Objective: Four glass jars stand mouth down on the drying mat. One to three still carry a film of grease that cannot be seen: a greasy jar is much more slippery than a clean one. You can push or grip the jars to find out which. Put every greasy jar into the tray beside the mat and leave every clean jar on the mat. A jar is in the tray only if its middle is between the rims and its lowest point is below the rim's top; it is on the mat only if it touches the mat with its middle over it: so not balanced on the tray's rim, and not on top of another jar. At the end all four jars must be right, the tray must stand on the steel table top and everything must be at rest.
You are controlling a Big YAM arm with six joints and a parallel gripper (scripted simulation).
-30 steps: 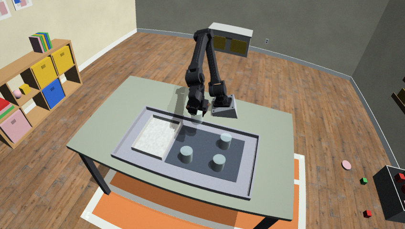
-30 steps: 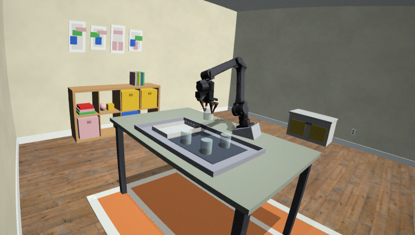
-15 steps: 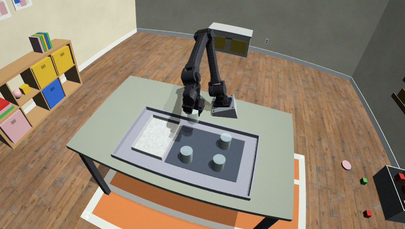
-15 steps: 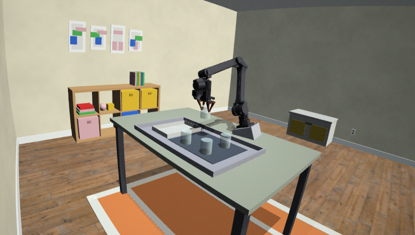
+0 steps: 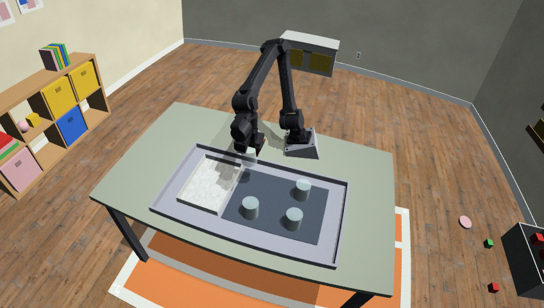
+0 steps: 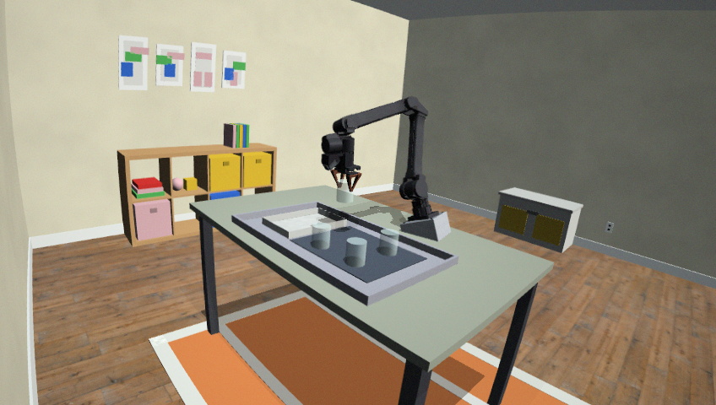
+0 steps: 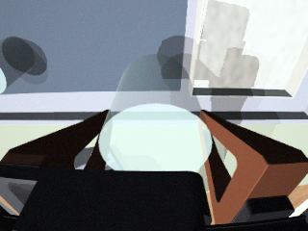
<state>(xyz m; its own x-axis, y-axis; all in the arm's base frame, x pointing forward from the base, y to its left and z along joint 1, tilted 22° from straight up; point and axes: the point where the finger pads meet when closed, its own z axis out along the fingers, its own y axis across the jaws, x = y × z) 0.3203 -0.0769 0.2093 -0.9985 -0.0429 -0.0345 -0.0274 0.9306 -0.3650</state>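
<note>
The white tray is 80 mm ahead of my hand, 160 mm to the right of it and 180 mm below it. From my hand the other things lie so: dark drying mat 60 mm ahead, 160 mm to the left, 190 mm below.
</note>
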